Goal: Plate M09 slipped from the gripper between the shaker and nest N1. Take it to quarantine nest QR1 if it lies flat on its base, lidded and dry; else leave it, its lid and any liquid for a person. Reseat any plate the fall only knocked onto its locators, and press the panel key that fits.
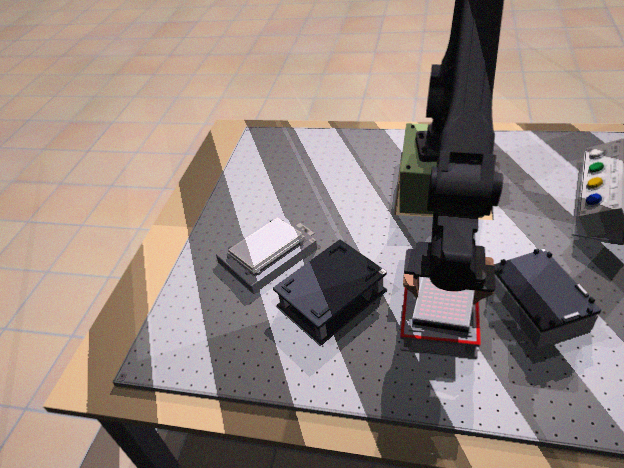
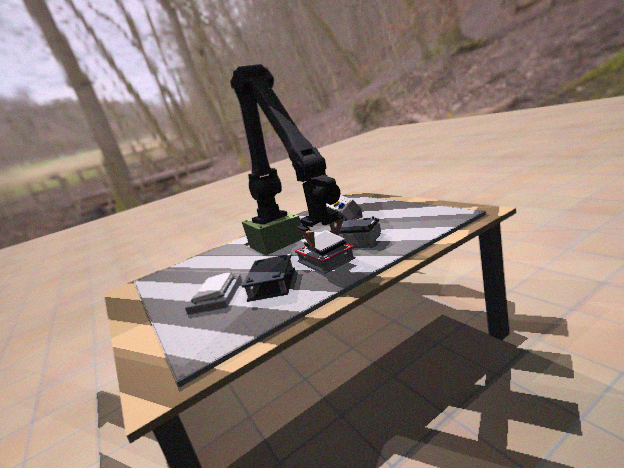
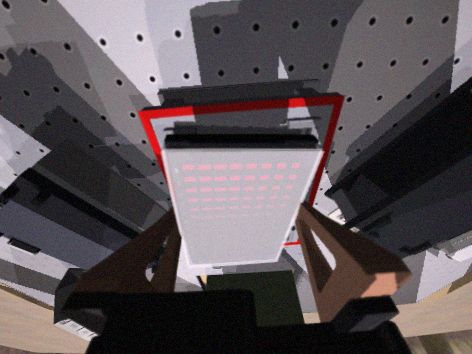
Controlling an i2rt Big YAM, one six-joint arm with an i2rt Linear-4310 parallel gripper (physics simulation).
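Places are measured from the arm's base along level axes (x ahead, y left, z up), in millimetres.
Pixels of known places: gripper, fingertip midpoint: [image 1: 445,298] [image 2: 325,244] [image 3: 237,205]; arm's base at its link origin: [image 2: 270,218].
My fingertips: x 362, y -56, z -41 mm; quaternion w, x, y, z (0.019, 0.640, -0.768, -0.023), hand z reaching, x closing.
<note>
For each thing: its top centre in the pictures, then the offset to it from my fingertips. "*": a spot on its surface instead.
- clear lidded plate with pink wells, top centre: [image 3: 238,229] [image 1: 446,289] [image 2: 323,238] 4 mm back, 1 mm left, 19 mm up
- red-outlined nest at its top centre: [image 3: 245,204] [image 1: 440,297] [image 2: 322,246] 9 mm back, 5 mm right, 7 mm down
- second plate with a white lid, top centre: [image 1: 265,240] [image 2: 213,282] 170 mm back, 317 mm right, 7 mm down
- grey nest at a spot on its surface: [image 1: 238,273] * 108 mm back, 366 mm right, 30 mm down
- black box-shaped station at its top centre: [image 3: 466,210] [image 1: 329,277] [image 2: 267,266] 55 mm back, 190 mm right, 5 mm up
- black station at a spot on its surface: [image 1: 526,283] * 22 mm back, 133 mm left, 2 mm up
- small key panel at its top centre: [image 1: 612,169] [image 2: 337,196] 267 mm back, 348 mm left, 31 mm up
A clear lidded plate with pink wells [image 1: 443,308] [image 2: 329,241] [image 3: 234,182] lies flat in the red-outlined nest [image 1: 440,339] [image 2: 344,251] [image 3: 234,107]. My gripper [image 1: 447,288] [image 2: 322,233] [image 3: 237,205] is low over it, with one brown finger against each long side of the plate near its close end. I see no liquid around it. A second plate with a white lid [image 1: 268,242] [image 2: 213,283] rests on a grey nest [image 1: 238,273] at the left, turned a little askew on it.
A black box-shaped station [image 1: 331,285] [image 2: 268,276] stands between the two nests. Another black station [image 1: 526,283] [image 2: 360,228] is close on the right of the gripper. The arm's green base [image 1: 413,172] [image 2: 270,234] is behind. A small key panel [image 2: 348,208] sits at the back.
</note>
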